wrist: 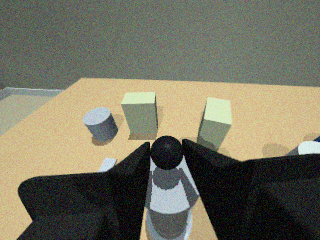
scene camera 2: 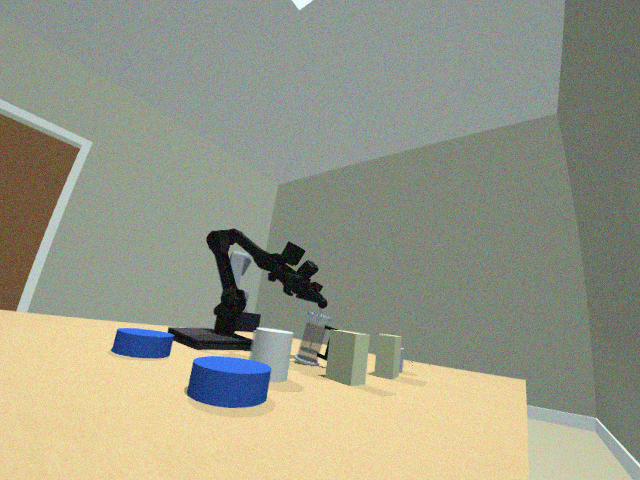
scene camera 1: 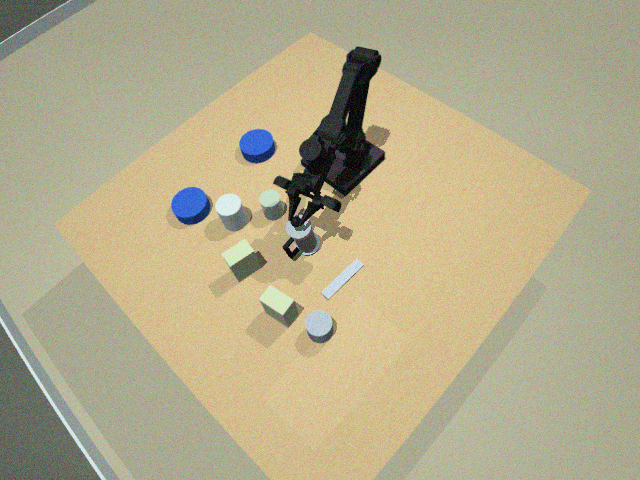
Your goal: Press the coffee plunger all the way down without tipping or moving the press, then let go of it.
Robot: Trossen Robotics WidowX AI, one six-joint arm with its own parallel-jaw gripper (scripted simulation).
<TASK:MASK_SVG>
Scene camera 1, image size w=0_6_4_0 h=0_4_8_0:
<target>my gripper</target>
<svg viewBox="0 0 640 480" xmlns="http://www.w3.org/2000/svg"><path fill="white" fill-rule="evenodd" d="M311 165L308 165L307 168L305 167L303 173L293 173L292 180L278 175L273 181L273 184L287 190L285 193L289 197L289 221L291 221L301 201L301 198L298 197L300 194L312 199L312 202L308 201L308 206L299 223L300 226L319 209L324 209L324 206L337 212L341 208L341 202L327 195L320 195L320 190L324 181L326 182L328 173Z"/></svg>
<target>coffee press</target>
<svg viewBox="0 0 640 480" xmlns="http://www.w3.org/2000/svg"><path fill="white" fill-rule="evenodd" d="M303 215L293 216L291 221L288 220L286 224L286 231L290 239L282 248L291 259L297 253L305 256L312 255L320 247L320 239L314 232L310 220L308 219L302 226L299 225Z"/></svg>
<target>white cylinder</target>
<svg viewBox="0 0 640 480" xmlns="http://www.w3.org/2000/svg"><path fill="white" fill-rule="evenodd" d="M225 194L217 200L216 210L228 230L241 230L247 223L247 215L240 197L232 193Z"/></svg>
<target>grey cylinder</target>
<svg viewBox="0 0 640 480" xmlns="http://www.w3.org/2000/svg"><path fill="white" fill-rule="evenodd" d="M313 311L305 320L308 336L316 343L325 343L333 335L332 319L324 311Z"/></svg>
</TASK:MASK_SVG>
